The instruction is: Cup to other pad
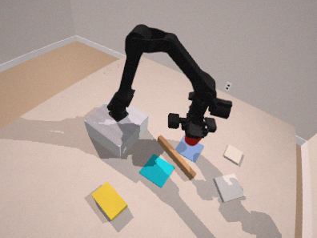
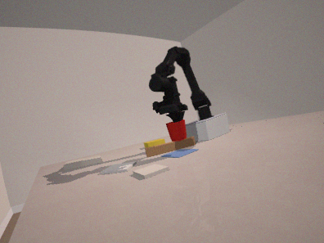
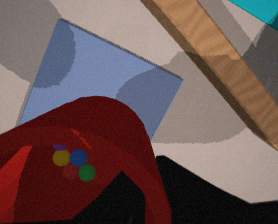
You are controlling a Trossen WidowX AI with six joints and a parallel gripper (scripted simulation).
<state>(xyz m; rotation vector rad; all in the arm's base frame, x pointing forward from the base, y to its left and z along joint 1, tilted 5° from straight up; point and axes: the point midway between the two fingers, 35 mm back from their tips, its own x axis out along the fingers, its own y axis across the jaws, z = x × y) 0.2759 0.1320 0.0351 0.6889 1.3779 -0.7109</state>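
Now: the cyan pad 10 mm behind my gripper tip, 170 mm to the right of it and 100 mm below it. Also, from my gripper tip: brown wooden bar 10 mm ahead, 70 mm to the right, 80 mm below; red cup 20 mm ahead, 20 mm to the left.
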